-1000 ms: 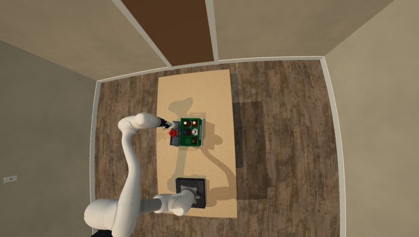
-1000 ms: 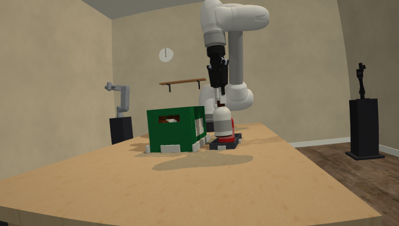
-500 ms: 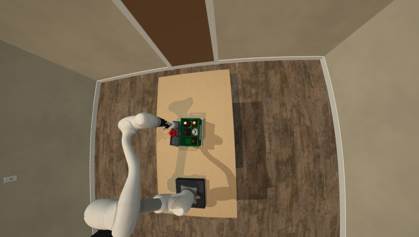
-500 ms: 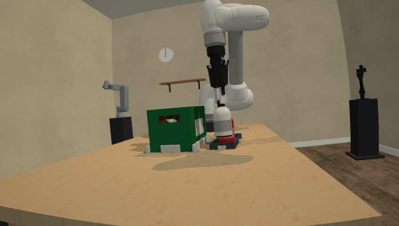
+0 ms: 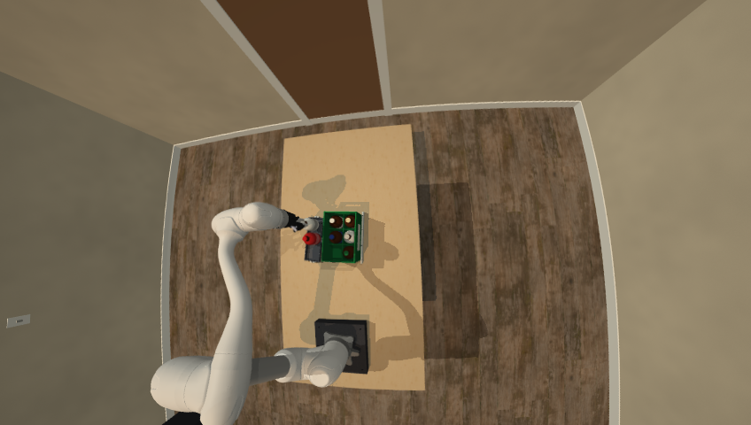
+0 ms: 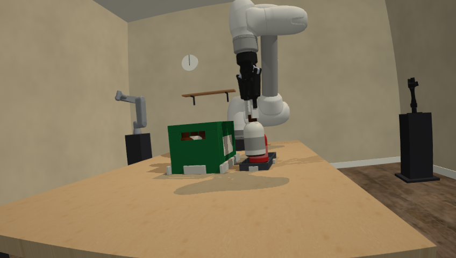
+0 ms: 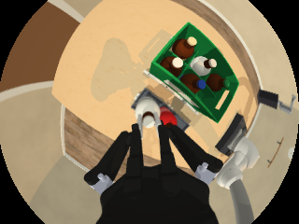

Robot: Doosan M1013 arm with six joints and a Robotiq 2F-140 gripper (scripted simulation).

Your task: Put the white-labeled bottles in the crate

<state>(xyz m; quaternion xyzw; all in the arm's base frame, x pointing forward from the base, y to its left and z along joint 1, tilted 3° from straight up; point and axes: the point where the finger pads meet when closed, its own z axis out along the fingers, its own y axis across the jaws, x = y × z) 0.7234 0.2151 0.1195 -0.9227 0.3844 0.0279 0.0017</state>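
The white-labeled bottle lies 9 cm below my hand. Round my hand: dark tray 9 cm behind, 20 cm below; green crate 6 cm behind, 21 cm to the right, 13 cm below; red-labeled bottle 9 cm behind, 13 cm below.
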